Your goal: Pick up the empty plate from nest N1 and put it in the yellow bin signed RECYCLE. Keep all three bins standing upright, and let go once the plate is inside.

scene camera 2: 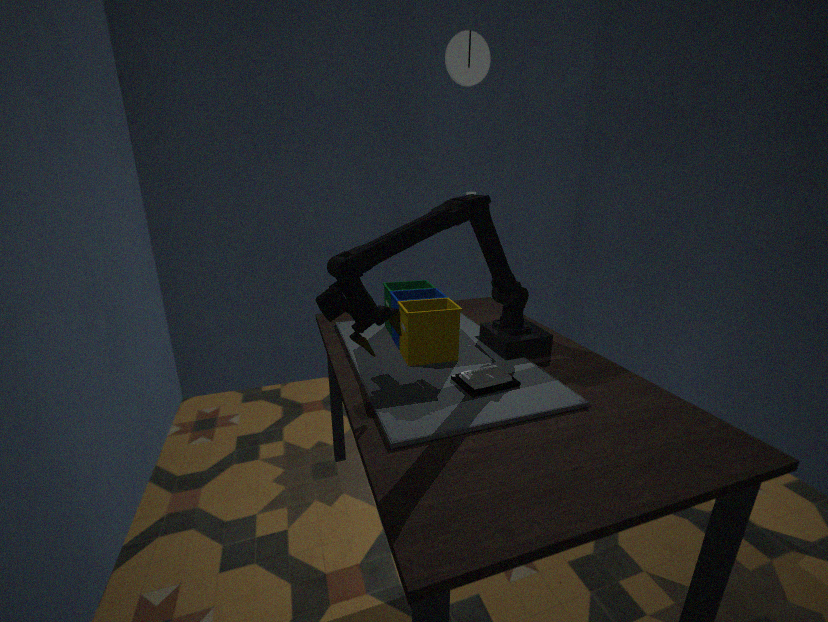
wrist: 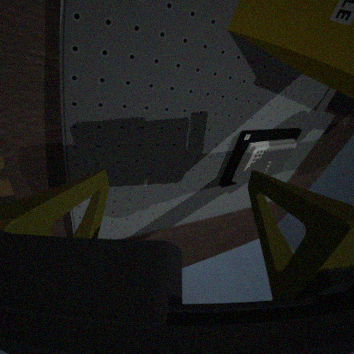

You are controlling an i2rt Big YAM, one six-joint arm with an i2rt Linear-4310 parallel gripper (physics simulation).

Labels:
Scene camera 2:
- my gripper: 387,345
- yellow bin: 430,328
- blue bin: 433,293

